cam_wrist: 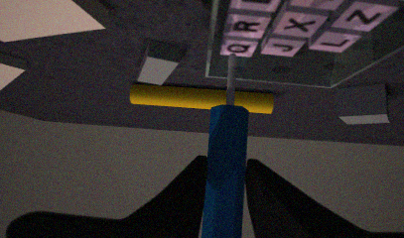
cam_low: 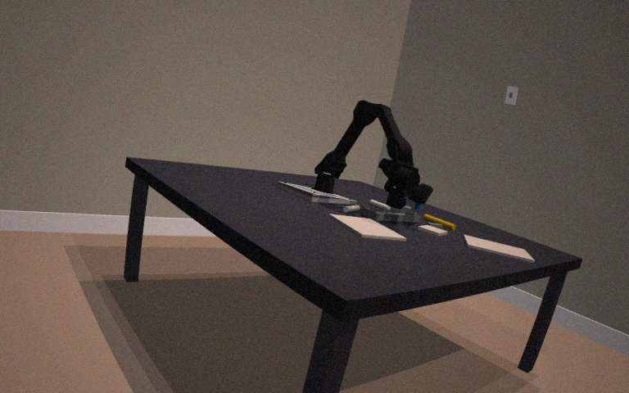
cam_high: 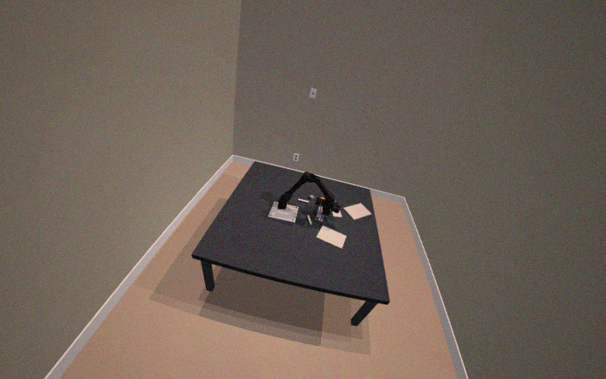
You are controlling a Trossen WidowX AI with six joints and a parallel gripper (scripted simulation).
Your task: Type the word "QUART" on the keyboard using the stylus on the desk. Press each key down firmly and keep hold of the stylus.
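Right now the white block is 10 cm ahead of my gripper tip, 7 cm below it and 5 cm to the right of it. From my gripper tip the other things lie so: blue stylus: 1 cm below; then yellow cylinder: 12 cm to the left, 6 cm below, 4 cm ahead; then grey stylus tip: 5 cm below.
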